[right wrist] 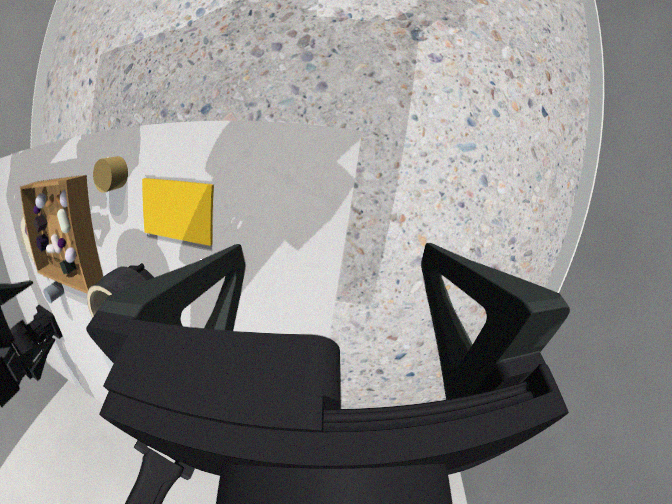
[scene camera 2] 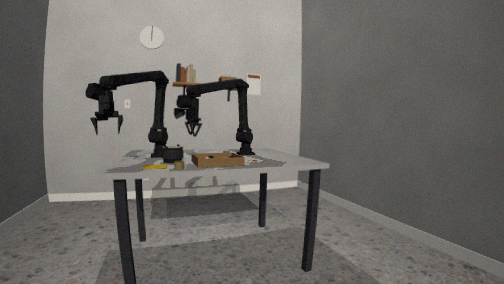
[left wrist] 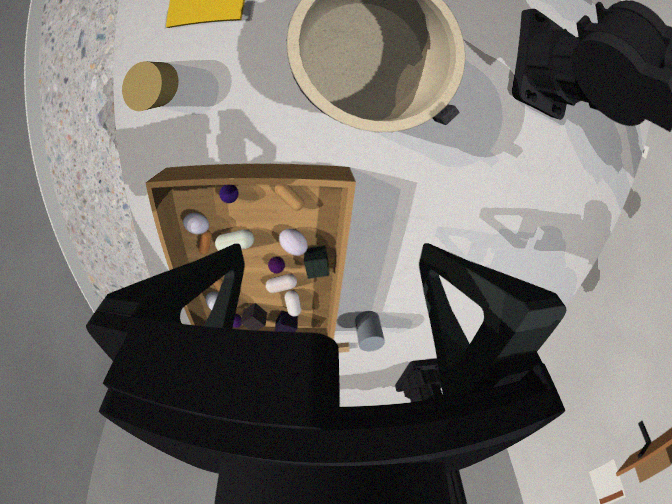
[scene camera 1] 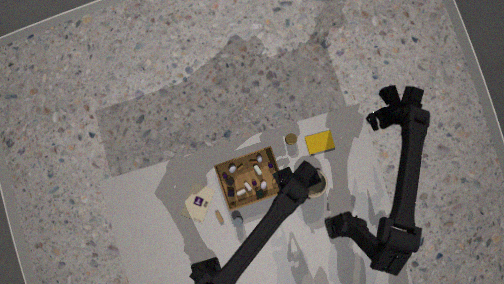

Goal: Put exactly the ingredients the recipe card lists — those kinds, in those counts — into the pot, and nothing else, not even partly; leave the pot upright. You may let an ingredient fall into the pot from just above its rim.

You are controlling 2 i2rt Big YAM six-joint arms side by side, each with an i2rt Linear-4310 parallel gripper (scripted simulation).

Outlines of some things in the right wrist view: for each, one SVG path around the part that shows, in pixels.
The right gripper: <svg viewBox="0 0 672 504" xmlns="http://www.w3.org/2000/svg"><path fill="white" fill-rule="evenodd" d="M570 307L560 293L469 260L435 244L426 243L421 268L437 342L446 400L359 409L341 409L340 348L332 339L314 334L233 331L246 268L240 244L235 244L202 260L107 296L89 322L86 331L97 346L114 363L103 385L109 392L99 415L147 446L188 466L219 475L216 504L453 504L448 475L473 468L513 449L547 429L569 413L556 381L540 352L566 320ZM225 277L217 302L205 327L183 326L181 323L182 311ZM442 275L484 307L486 311L486 323L473 344L454 310Z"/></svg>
A wooden crate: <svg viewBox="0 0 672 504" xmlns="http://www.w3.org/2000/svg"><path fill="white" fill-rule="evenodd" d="M20 186L24 219L37 272L87 293L93 284L97 284L103 278L91 220L87 175L59 178L58 181L51 179L50 182L38 181L36 184L34 182ZM72 247L76 250L74 263L77 269L70 274L63 274L60 262L65 260L66 249ZM36 237L45 234L49 238L49 244L52 244L51 236L56 234L59 239L65 239L66 245L60 254L49 254L46 250L41 252L37 248ZM44 214L48 222L46 229L37 233L33 224L34 219ZM61 208L66 210L70 221L68 233L63 233L60 229L57 212ZM53 198L50 207L44 206L39 214L34 213L35 200L40 193L45 194L46 201L50 197ZM63 190L66 190L67 207L65 208L56 201L56 196L60 195Z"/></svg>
A dark pot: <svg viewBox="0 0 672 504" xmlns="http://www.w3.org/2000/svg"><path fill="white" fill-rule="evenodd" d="M144 264L141 263L137 267L133 265L118 267L89 288L87 303L92 318L107 296L154 278L144 269Z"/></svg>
A yellow block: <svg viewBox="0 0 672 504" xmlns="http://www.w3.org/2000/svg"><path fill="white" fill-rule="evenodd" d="M142 179L145 233L209 246L213 244L213 184L150 178Z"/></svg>
